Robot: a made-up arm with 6 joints. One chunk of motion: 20 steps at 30 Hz.
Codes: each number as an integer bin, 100 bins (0 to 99) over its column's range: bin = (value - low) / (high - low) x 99, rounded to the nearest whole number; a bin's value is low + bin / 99 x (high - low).
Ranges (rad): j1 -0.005..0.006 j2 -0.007..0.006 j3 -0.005..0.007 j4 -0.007..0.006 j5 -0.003..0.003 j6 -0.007..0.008
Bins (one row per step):
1: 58 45 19 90 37 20
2: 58 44 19 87 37 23
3: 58 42 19 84 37 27
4: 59 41 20 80 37 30
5: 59 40 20 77 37 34
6: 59 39 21 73 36 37
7: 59 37 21 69 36 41
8: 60 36 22 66 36 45
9: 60 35 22 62 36 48
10: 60 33 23 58 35 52
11: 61 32 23 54 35 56
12: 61 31 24 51 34 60
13: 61 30 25 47 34 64
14: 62 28 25 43 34 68
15: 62 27 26 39 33 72
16: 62 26 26 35 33 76
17: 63 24 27 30 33 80
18: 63 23 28 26 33 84
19: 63 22 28 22 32 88
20: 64 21 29 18 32 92
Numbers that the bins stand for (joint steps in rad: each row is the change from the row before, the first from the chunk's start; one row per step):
1: 0.00144 -0.00109 -0.00270 0.00482 -0.00076 -0.00397
2: 0.00144 -0.00122 -0.00270 0.00442 -0.00076 -0.00352
3: 0.00144 -0.00148 -0.00270 0.00403 -0.00076 -0.00291
4: 0.00156 -0.00162 -0.00258 0.00351 -0.00076 -0.00245
5: 0.00156 -0.00175 -0.00258 0.00311 -0.00076 -0.00185
6: 0.00156 -0.00188 -0.00245 0.00259 -0.00082 -0.00139
7: 0.00156 -0.00214 -0.00245 0.00206 -0.00082 -0.00079
8: 0.00167 -0.00227 -0.00233 0.00167 -0.00082 -0.00018
9: 0.00167 -0.00240 -0.00233 0.00114 -0.00082 0.00027
10: 0.00167 -0.00267 -0.00221 0.00062 -0.00088 0.00088
11: 0.00178 -0.00280 -0.00221 0.00009 -0.00088 0.00148
12: 0.00178 -0.00293 -0.00209 -0.00030 -0.00094 0.00209
13: 0.00178 -0.00306 -0.00197 -0.00083 -0.00094 0.00270
14: 0.00189 -0.00332 -0.00197 -0.00135 -0.00094 0.00330
15: 0.00189 -0.00345 -0.00185 -0.00188 -0.00100 0.00391
16: 0.00189 -0.00359 -0.00185 -0.00240 -0.00100 0.00452
17: 0.00200 -0.00385 -0.00173 -0.00306 -0.00100 0.00512
18: 0.00200 -0.00398 -0.00161 -0.00359 -0.00100 0.00573
19: 0.00200 -0.00411 -0.00161 -0.00411 -0.00106 0.00633
20: 0.00211 -0.00424 -0.00148 -0.00464 -0.00106 0.00694

